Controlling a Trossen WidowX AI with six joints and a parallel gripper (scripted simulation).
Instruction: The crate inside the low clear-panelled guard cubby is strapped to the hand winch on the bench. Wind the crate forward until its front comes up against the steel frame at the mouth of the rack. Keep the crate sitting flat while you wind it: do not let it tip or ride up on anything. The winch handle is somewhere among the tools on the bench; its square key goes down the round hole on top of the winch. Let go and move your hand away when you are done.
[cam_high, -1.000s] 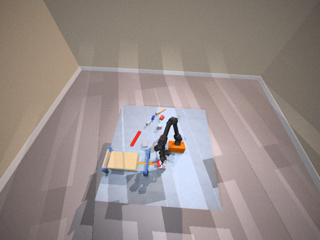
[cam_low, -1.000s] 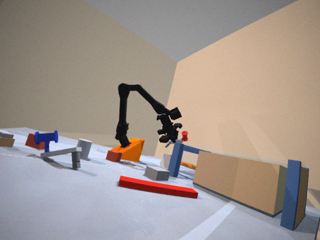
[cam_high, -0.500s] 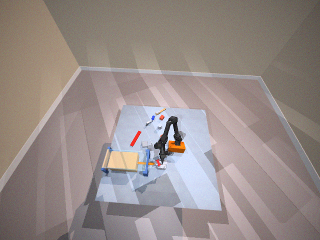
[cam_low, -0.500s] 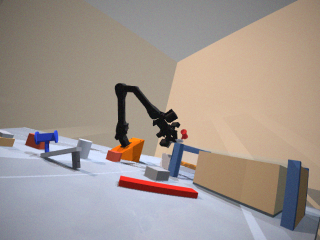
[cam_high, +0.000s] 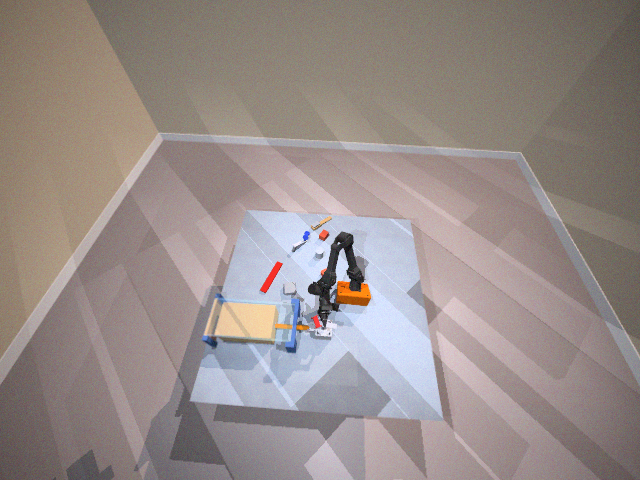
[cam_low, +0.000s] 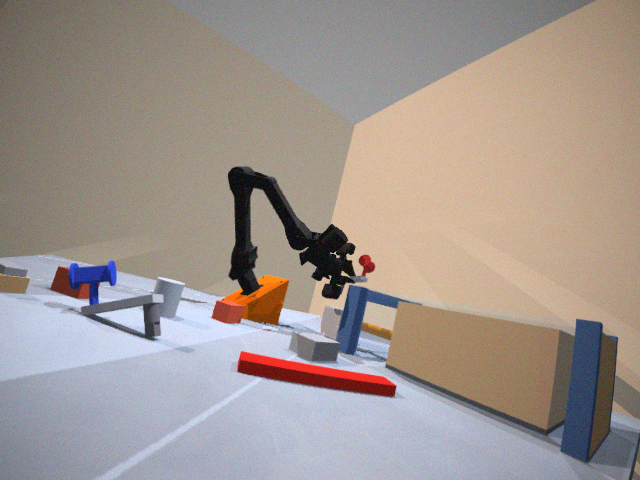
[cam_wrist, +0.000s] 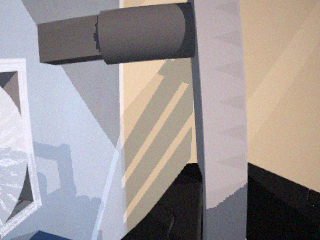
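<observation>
Right now my gripper tip is 1 cm short of the red-knobbed winch handle, 1 cm to the left of it and 1 cm below it. The rest, counted from my gripper tip: red knob: 4 cm ahead, 1 cm to the right, 5 cm above; then blue frame: 16 cm ahead, 4 cm to the right, 8 cm below; then winch: 1 cm behind, 3 cm to the right, 16 cm below.
</observation>
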